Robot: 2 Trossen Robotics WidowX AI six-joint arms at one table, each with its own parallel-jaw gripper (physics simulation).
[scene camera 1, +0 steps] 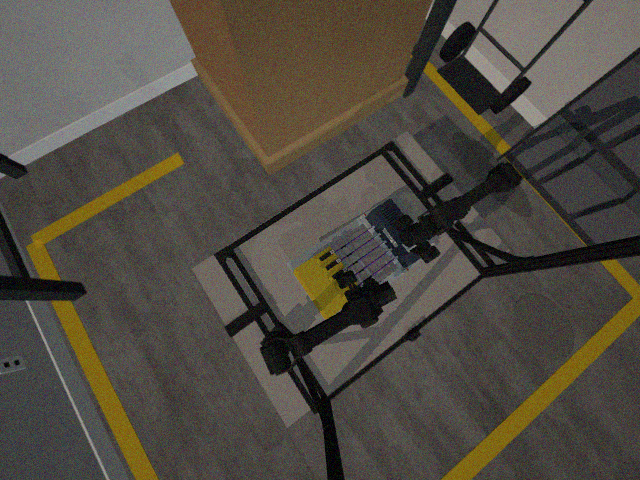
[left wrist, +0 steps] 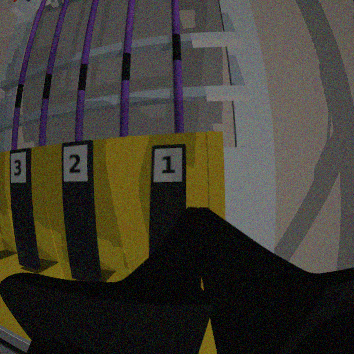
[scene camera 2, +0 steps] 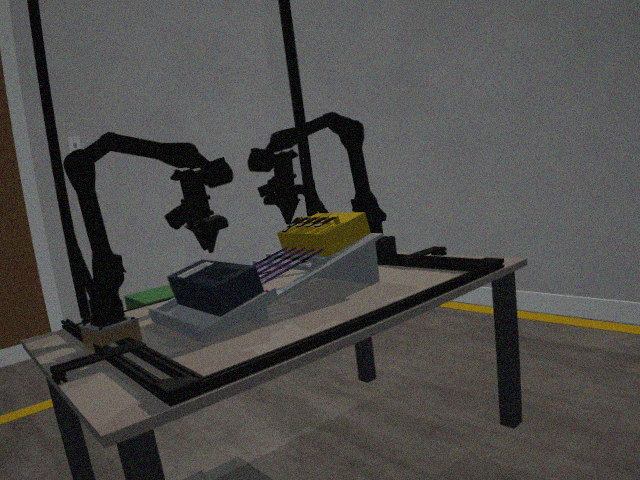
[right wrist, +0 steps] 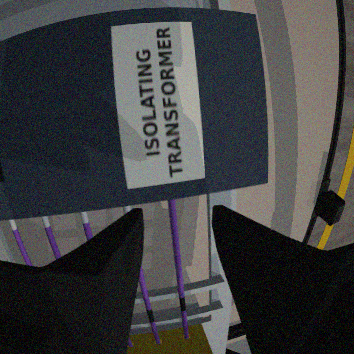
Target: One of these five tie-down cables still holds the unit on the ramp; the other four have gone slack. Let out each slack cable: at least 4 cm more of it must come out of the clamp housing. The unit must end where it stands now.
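Observation:
The dark blue unit (scene camera 1: 385, 214) (scene camera 2: 222, 284) (right wrist: 60, 100) sits low on the grey ramp (scene camera 2: 325, 279) (left wrist: 250, 200). Purple cables with black bands, one of them (left wrist: 176, 65) (right wrist: 175, 240) at the right edge, run from it to the yellow clamp housing (scene camera 1: 315, 279) (scene camera 2: 330, 237) (left wrist: 120, 200). Slack is hard to tell. Black levers 1 (left wrist: 168, 200), 2 (left wrist: 80, 215) and 3 (left wrist: 24, 215) show on the housing. My left gripper (scene camera 2: 289, 222) (left wrist: 195, 216) is shut and empty; its tip overlaps lever 1's lower part, contact unclear. My right gripper (scene camera 2: 209, 250) (right wrist: 177, 215) is partly open, empty, above the unit.
A green block (scene camera 2: 149, 297) lies behind the unit in scene camera 2. Black rails (scene camera 1: 307, 200) (scene camera 2: 341, 329) frame the table. A wooden block (scene camera 2: 113, 333) is under the right arm's base. A large wooden cabinet (scene camera 1: 310, 77) stands beyond the table in scene camera 1.

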